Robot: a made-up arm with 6 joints. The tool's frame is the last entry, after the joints. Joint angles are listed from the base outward.
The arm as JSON. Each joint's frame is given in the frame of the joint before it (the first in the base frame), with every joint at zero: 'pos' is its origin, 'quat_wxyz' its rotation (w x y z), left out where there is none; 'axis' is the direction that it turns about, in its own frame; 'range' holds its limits. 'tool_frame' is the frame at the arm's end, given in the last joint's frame.
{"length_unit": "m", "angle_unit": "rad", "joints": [
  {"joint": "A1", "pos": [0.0, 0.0, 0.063], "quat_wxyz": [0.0, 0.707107, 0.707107, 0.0], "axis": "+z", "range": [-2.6, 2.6]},
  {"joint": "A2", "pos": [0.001, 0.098, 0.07], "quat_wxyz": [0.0, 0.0, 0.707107, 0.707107], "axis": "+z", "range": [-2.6, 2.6]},
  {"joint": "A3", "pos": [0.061, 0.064, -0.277], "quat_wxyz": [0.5, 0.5, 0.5, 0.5], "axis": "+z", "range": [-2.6, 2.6]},
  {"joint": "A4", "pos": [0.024, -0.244, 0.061], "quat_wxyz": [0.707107, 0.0, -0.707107, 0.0], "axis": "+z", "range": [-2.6, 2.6]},
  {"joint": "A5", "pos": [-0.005, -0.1, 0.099], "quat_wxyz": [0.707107, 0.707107, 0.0, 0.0], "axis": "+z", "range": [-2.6, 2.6]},
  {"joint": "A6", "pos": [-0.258, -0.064, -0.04], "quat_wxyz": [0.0, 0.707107, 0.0, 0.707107], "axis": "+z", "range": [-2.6, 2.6]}
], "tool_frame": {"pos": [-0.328, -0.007, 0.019], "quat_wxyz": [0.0, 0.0, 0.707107, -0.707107]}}
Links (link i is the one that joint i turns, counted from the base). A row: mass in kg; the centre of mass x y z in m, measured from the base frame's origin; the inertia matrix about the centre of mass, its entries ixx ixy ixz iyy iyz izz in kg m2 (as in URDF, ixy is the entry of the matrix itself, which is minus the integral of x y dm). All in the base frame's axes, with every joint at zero. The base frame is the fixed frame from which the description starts. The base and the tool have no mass.
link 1: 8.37; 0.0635 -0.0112 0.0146; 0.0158 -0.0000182 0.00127 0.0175 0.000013 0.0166
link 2: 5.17; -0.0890 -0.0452 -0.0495; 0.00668 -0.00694 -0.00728 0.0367 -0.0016 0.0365
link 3: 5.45; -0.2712 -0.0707 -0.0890; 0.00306 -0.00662 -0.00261 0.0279 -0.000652 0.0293
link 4: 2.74; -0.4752 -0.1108 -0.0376; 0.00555 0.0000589 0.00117 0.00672 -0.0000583 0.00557
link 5: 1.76; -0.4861 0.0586 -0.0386; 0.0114 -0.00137 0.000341 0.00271 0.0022 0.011
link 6: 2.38; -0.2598 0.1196 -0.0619; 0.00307 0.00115 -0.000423 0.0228 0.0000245 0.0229
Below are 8 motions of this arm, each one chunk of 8 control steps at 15 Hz.
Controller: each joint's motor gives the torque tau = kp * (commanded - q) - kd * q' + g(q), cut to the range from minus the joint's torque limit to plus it. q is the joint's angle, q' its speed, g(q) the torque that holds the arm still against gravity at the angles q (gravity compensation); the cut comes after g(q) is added. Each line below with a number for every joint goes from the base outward.
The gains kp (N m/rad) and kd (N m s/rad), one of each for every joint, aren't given. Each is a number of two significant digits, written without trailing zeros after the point. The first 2 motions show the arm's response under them.
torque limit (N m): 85 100 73 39 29 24
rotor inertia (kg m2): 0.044 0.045 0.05 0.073 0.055 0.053
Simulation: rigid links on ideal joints. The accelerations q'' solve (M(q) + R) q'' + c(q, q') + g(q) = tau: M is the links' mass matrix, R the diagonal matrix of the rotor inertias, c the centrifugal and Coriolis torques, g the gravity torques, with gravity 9.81 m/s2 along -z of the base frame. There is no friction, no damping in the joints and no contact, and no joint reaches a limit. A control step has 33 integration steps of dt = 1/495 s. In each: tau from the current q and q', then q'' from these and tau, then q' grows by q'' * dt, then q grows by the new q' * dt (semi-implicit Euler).
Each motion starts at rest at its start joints. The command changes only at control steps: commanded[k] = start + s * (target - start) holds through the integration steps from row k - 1 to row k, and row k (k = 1, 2, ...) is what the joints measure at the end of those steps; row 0 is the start. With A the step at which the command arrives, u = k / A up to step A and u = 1 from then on. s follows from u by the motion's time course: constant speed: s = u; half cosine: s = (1 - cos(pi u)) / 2; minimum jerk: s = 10 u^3 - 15 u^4 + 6 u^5; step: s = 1 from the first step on.
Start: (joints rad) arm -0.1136 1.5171 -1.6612 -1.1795 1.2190 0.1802
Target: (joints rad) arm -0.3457 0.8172 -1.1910 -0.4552 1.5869 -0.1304
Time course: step
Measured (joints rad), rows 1 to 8:
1: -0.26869 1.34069 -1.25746 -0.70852 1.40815 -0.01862
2: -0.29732 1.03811 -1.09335 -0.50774 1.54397 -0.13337
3: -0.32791 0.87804 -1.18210 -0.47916 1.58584 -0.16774
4: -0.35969 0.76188 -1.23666 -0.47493 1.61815 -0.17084
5: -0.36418 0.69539 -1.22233 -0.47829 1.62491 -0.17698
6: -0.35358 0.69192 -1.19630 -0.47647 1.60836 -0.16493
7: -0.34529 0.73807 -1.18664 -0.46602 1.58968 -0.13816
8: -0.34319 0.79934 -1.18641 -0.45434 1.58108 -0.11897
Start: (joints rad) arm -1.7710 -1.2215 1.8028 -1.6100 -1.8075 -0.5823
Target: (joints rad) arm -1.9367 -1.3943 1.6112 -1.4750 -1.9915 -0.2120
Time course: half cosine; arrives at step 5
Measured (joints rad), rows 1 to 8:
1: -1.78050 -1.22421 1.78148 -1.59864 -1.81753 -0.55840
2: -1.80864 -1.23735 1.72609 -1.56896 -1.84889 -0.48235
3: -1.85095 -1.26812 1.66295 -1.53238 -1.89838 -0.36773
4: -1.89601 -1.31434 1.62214 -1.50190 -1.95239 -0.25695
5: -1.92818 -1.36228 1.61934 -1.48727 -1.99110 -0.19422
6: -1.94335 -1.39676 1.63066 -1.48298 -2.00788 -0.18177
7: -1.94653 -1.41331 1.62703 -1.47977 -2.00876 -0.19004
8: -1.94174 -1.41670 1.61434 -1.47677 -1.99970 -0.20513
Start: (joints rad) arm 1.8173 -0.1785 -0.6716 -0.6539 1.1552 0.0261
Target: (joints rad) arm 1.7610 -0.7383 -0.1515 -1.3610 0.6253 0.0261
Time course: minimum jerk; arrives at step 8
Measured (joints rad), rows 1 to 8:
1: 1.81679 -0.18350 -0.66412 -0.66125 1.14947 0.02630
2: 1.81406 -0.21290 -0.61986 -0.70459 1.11558 0.02682
3: 1.80882 -0.27736 -0.52327 -0.80165 1.03952 0.02592
4: 1.79999 -0.36696 -0.39608 -0.94246 0.93014 0.02364
5: 1.78559 -0.46849 -0.27439 -1.09785 0.81216 0.02276
6: 1.76881 -0.57526 -0.18698 -1.23395 0.71230 0.02504
7: 1.75691 -0.67493 -0.14830 -1.32399 0.64944 0.03068
8: 1.75460 -0.74676 -0.14868 -1.36127 0.62496 0.03762

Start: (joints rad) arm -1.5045 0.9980 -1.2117 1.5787 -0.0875 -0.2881
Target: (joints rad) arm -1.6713 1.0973 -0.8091 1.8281 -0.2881 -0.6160
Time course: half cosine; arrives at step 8
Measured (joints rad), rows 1 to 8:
1: -1.50960 0.99537 -1.19958 1.58363 -0.09585 -0.29240
2: -1.52493 0.98843 -1.16055 1.60116 -0.11883 -0.31463
3: -1.54863 0.98156 -1.09477 1.63286 -0.15014 -0.36402
4: -1.57666 0.98235 -1.01165 1.67506 -0.18290 -0.43401
5: -1.60521 0.99840 -0.92629 1.72234 -0.21319 -0.51003
6: -1.63114 1.03349 -0.85477 1.76913 -0.23928 -0.57710
7: -1.65137 1.08280 -0.80936 1.80938 -0.25965 -0.62382
8: -1.66258 1.13262 -0.79593 1.83583 -0.27134 -0.64360

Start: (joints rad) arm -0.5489 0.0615 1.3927 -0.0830 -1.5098 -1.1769
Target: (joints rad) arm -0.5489 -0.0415 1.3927 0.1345 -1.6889 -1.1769
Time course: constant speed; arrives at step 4
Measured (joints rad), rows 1 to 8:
1: -0.54659 0.06420 1.39098 -0.05164 -1.53153 -1.16823
2: -0.54521 0.06318 1.39043 -0.00198 -1.57431 -1.17139
3: -0.54486 0.04946 1.39214 0.05413 -1.62157 -1.17801
4: -0.54530 0.02179 1.39439 0.11101 -1.66700 -1.18205
5: -0.54904 -0.01916 1.39596 0.13420 -1.68986 -1.19042
6: -0.55201 -0.06089 1.39561 0.13990 -1.69503 -1.18608
7: -0.55361 -0.08928 1.39358 0.13983 -1.69619 -1.18005
8: -0.55389 -0.09963 1.39191 0.13874 -1.69700 -1.17743

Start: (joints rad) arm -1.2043 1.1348 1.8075 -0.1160 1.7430 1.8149
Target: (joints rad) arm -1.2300 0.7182 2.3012 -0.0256 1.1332 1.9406
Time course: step
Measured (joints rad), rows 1 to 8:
1: -1.24376 1.06596 2.03086 -0.05368 1.48728 1.94438
2: -1.22310 0.90459 2.38242 -0.03846 1.18552 1.96298
3: -1.21111 0.74152 2.42980 -0.04338 1.19931 1.92650
4: -1.22099 0.63910 2.31270 -0.02098 1.18045 1.94643
5: -1.23254 0.60421 2.24836 -0.00001 1.12553 1.97553
6: -1.23546 0.61046 2.26920 -0.00262 1.10765 1.96306
7: -1.23173 0.64630 2.30935 -0.01721 1.12609 1.94296
8: -1.22816 0.69308 2.32006 -0.02718 1.14339 1.93546

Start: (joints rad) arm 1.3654 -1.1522 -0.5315 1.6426 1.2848 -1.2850
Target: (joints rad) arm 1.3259 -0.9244 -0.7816 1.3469 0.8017 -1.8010
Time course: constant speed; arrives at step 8
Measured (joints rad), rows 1 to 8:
1: 1.36066 -1.12323 -0.56012 1.62258 1.25889 -1.33140
2: 1.35500 -1.09235 -0.59152 1.58752 1.19924 -1.40452
3: 1.34993 -1.06844 -0.62385 1.54783 1.13120 -1.47799
4: 1.34601 -1.04823 -0.65744 1.50920 1.06579 -1.54461
5: 1.34236 -1.02702 -0.69049 1.47186 1.00301 -1.60772
6: 1.33816 -1.00224 -0.72222 1.43492 0.94164 -1.67109
7: 1.33328 -0.97382 -0.75303 1.39813 0.88126 -1.73509
8: 1.32808 -0.94299 -0.78358 1.36150 0.82143 -1.79880

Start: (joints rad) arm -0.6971 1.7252 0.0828 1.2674 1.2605 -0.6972
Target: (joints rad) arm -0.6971 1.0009 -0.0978 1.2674 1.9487 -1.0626
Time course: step
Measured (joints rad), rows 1 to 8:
1: -0.67520 1.64804 -0.07334 1.31399 1.45645 -0.86902
2: -0.68049 1.33101 -0.09032 1.28068 1.76697 -1.06714
3: -0.69361 1.03149 -0.08574 1.19675 1.95120 -1.22833
4: -0.71201 0.82926 -0.10786 1.16755 2.01532 -1.22004
5: -0.72051 0.75284 -0.11792 1.20815 2.02572 -1.12823
6: -0.71699 0.80288 -0.11196 1.25585 2.00081 -1.05871
7: -0.70576 0.91477 -0.10033 1.27406 1.95983 -1.04122
8: -0.69430 1.01385 -0.09106 1.27435 1.93371 -1.04893

